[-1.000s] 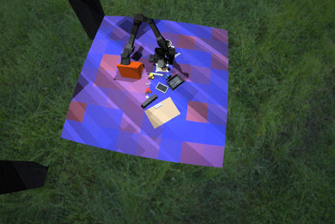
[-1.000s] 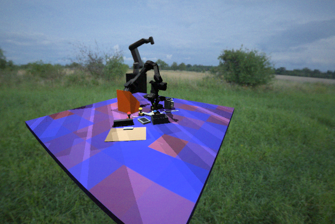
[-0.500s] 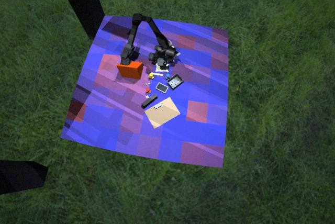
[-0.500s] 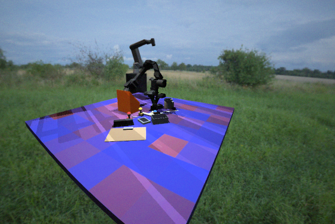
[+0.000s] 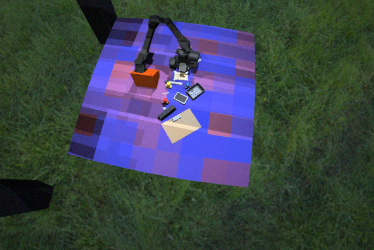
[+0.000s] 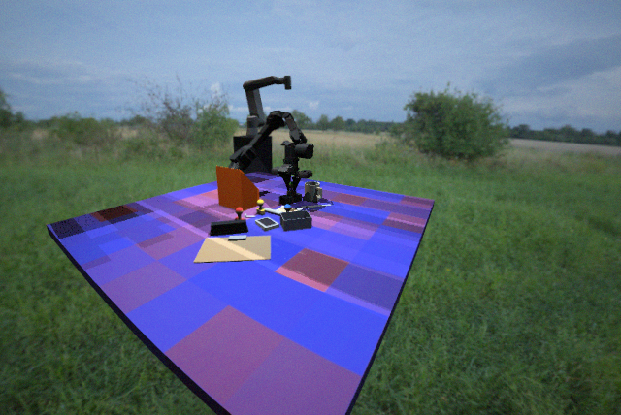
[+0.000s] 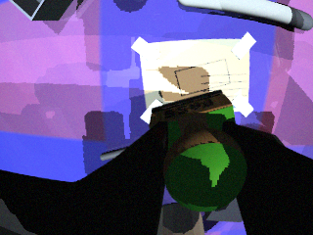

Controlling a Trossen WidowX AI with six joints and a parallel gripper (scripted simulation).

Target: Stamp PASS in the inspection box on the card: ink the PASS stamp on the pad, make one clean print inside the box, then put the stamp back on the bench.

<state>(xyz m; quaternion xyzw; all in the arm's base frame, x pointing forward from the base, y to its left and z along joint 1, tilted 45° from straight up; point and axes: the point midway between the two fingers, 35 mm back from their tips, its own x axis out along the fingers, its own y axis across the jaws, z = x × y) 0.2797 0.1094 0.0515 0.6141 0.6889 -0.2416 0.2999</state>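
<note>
The white card lies 20 mm behind my gripper tip and 100 mm below it. The rest, counted from my gripper tip: blue-knob stamp 50 mm ahead, 90 mm to the right, 70 mm below; then green-knob stamp right at my gripper tip; then yellow-knob stamp 80 mm behind, 120 mm to the right, 70 mm below.
</note>
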